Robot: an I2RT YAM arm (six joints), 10 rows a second.
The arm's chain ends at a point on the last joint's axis. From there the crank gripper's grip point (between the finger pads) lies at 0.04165 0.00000 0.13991 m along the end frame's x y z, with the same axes.
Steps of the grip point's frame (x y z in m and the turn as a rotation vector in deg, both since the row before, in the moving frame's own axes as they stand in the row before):
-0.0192, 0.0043, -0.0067, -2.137, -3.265, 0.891
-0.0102, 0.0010, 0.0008, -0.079, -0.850, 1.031
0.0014, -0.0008, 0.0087, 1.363, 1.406, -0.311
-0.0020, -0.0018, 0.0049, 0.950, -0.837, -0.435
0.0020, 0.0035, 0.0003, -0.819, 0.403, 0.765
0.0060, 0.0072, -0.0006, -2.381, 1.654, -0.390
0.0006, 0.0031, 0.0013, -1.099, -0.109, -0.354
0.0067, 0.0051, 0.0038, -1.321, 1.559, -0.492
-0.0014, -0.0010, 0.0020, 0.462, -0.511, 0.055
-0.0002, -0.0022, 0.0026, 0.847, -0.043, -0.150
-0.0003, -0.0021, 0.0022, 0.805, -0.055, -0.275
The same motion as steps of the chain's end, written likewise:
-0.0111, -0.0015, -0.0087, -2.137, -3.265, 0.891
-0.0081, 0.0001, 0.0002, -0.079, -0.850, 1.031
-0.0020, 0.0028, 0.0098, 1.363, 1.406, -0.311
0.0001, 0.0008, 0.0043, 0.950, -0.837, -0.435
0.0010, 0.0009, 0.0006, -0.819, 0.403, 0.765
0.0020, 0.0017, 0.0008, -2.381, 1.654, -0.390
0.0009, 0.0007, 0.0012, -1.099, -0.109, -0.354
0.0029, 0.0023, 0.0050, -1.321, 1.559, -0.492
-0.0002, 0.0001, 0.0016, 0.462, -0.511, 0.055
-0.0001, 0.0000, 0.0026, 0.847, -0.043, -0.150
-0.0002, 0.0001, 0.0022, 0.805, -0.055, -0.275

